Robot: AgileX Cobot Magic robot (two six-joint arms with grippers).
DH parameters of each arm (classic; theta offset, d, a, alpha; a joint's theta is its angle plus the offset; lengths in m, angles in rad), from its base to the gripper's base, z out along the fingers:
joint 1: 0 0.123 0 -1.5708
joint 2: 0.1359 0 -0.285 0
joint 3: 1.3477 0 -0.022 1.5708
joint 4: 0 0.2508 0 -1.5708
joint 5: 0 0 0.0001 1.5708
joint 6: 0 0.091 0 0
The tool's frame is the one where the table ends.
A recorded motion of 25 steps. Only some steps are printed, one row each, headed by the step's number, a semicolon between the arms.
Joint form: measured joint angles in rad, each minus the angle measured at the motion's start. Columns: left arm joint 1, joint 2, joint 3, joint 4, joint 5, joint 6; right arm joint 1, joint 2, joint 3, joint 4, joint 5, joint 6.
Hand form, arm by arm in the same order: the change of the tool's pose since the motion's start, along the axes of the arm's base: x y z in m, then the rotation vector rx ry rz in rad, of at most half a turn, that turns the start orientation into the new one. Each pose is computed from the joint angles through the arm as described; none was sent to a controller.
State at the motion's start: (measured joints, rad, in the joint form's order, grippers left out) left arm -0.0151 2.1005 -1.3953 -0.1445 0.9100 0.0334; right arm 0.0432 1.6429 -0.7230 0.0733 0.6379 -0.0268
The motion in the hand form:
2: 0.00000 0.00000 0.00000 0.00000 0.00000 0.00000; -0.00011 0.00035 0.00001 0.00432 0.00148 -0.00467
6: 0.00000 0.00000 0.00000 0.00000 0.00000 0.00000; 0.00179 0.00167 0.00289 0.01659 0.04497 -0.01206
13: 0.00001 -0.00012 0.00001 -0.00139 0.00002 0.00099; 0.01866 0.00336 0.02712 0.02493 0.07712 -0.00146
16: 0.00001 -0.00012 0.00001 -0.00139 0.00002 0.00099; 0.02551 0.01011 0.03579 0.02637 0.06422 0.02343
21: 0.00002 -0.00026 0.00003 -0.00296 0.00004 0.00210; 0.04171 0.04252 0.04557 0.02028 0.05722 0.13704
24: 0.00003 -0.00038 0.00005 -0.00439 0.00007 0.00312; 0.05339 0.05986 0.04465 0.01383 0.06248 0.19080
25: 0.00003 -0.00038 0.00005 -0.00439 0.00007 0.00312; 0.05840 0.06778 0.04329 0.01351 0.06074 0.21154
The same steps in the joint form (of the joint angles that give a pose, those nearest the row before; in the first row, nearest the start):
2: 0.0000 0.0000 0.0000 0.0000 0.0000 0.0000; 0.0000 0.0000 0.0000 0.0064 0.0013 0.0000
6: 0.0000 0.0000 0.0000 0.0000 0.0000 0.0000; 0.0000 0.0090 -0.0286 0.0214 0.0640 0.0000
13: 0.0000 0.0000 0.0000 -0.0017 0.0000 0.0000; 0.0000 0.0116 -0.1546 0.0216 0.2197 0.0000
16: 0.0000 0.0000 0.0000 -0.0017 0.0000 0.0000; 0.0225 0.0131 -0.1976 0.0216 0.2479 0.0000
21: 0.0000 0.0000 0.0000 -0.0036 0.0000 0.0000; 0.1281 0.0580 -0.3016 0.0142 0.2993 0.0000
24: 0.0000 0.0000 0.0000 -0.0054 0.0000 0.0000; 0.1772 0.1088 -0.3673 0.0080 0.3194 0.0000
25: 0.0000 0.0000 0.0000 -0.0054 0.0000 0.0000; 0.1978 0.1320 -0.3938 0.0080 0.3209 0.0000

